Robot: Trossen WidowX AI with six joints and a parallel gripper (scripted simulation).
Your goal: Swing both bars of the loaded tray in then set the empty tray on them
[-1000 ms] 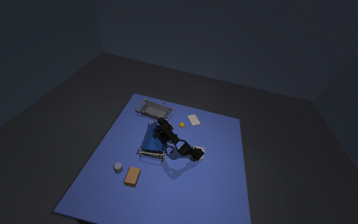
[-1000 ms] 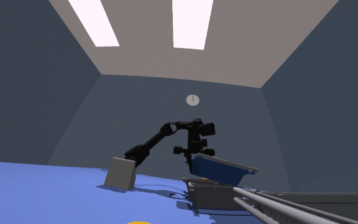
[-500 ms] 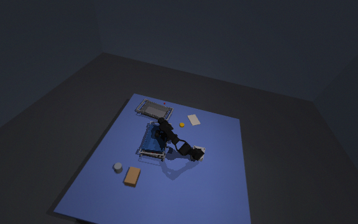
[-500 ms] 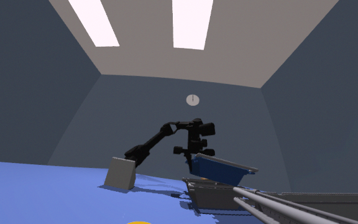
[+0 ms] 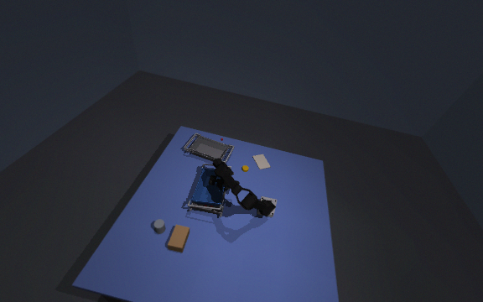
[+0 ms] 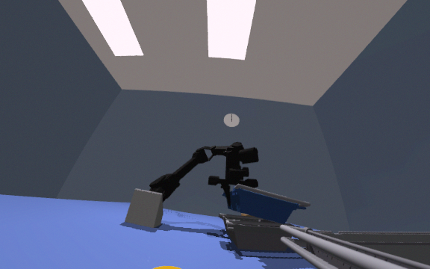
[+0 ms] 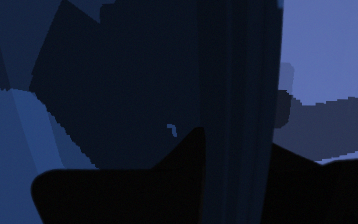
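Right now my gripper tip is 80 mm short of the blue tray, 10 mm to the left of it and 20 mm below it. Round my gripper tip: tan block: 210 mm ahead, 310 mm to the left, 70 mm below; grey cylinder: 330 mm ahead, 260 mm to the left, 60 mm below; yellow disc: 160 mm behind, 300 mm to the right, 90 mm below.
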